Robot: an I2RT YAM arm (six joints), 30 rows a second.
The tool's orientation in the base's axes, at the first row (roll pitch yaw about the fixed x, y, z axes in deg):
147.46, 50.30, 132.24
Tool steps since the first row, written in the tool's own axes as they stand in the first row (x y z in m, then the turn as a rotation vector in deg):
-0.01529, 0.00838, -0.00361, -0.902, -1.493, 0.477
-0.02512, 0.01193, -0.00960, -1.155, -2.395, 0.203
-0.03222, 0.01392, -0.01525, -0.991, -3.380, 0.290
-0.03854, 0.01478, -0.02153, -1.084, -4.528, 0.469
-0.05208, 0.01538, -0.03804, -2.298, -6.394, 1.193
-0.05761, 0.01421, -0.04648, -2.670, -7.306, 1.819
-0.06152, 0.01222, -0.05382, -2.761, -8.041, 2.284
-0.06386, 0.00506, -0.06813, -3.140, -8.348, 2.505
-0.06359, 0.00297, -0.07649, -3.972, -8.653, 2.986
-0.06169, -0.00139, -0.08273, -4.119, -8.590, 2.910
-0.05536, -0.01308, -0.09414, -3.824, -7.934, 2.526
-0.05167, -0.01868, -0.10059, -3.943, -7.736, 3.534
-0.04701, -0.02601, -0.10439, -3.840, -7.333, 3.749
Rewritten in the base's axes. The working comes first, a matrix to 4 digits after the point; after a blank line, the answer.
The tool's axes in the first row as the columns of a matrix, in the base's axes (used below as rounded here):
-0.4294, 0.3459, 0.8342
0.4729, 0.8731, -0.1186
-0.7694, 0.3436, -0.5385

0.00645, 0.00051, 0.01659, 0.269, -1.787, -0.076
0.00690, -0.00032, 0.02860, -0.163, -2.661, -0.044
0.00593, -0.00127, 0.03779, -0.502, -3.454, -0.555
0.00370, -0.00277, 0.04632, -0.710, -4.522, -0.974
-0.00405, -0.00669, 0.06584, -0.230, -6.811, -1.071
-0.00912, -0.00932, 0.07424, 0.137, -7.857, -1.436
-0.01425, -0.01204, 0.08051, 0.310, -8.597, -1.869
-0.02766, -0.01770, 0.08756, 0.550, -9.071, -1.801
-0.03548, -0.01841, 0.09114, 1.203, -9.787, -1.525
-0.04300, -0.02058, 0.09154, 1.225, -9.793, -1.349
-0.05928, -0.02643, 0.08879, 1.005, -9.035, -1.144
-0.06819, -0.02881, 0.08750, 1.965, -9.038, -1.527
-0.07589, -0.03256, 0.08345, 2.240, -8.663, -1.584

